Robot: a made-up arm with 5 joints.
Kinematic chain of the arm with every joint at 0, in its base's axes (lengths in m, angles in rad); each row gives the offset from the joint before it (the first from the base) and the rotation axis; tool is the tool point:
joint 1: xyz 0 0 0.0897 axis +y
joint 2: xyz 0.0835 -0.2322 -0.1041 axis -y
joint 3: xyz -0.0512 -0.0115 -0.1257 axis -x
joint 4: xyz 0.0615 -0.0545 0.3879 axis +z
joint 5: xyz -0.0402 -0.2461 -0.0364 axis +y
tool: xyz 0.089 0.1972 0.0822
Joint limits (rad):
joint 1: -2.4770..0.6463
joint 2: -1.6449..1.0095
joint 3: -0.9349..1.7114
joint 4: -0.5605..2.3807
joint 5: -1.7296..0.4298
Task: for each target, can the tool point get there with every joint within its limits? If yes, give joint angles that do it. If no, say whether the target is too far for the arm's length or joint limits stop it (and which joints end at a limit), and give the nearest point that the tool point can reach.
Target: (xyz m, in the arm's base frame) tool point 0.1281 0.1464 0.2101
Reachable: yes | joints -0.6480 -0.2391 1.1000 1.6297 -0.5654
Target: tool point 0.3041 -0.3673 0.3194
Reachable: yes | joints -0.7149 -1.0879 -0.0712 0.1906 0.0127
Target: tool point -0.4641 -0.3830 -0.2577
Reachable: no: joint limits stop it (at a limit: joint 1) | nearest point -0.2490 -0.3286 -0.0341 | short by 0.315 m
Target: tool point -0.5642 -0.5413 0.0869
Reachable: no: joint limits stop it (at a limit: joint 1) | nearest point -0.3182 -0.4346 0.1465 | short by 0.275 m
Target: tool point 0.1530 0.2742 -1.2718
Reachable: no: too far | nearest point 0.1289 -0.0425 -0.3278 | short by 0.996 m
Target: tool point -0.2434 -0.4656 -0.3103
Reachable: no: joint limits stop it (at a limit: joint 2) | nearest point -0.1213 -0.4013 -0.1097 | short by 0.243 m
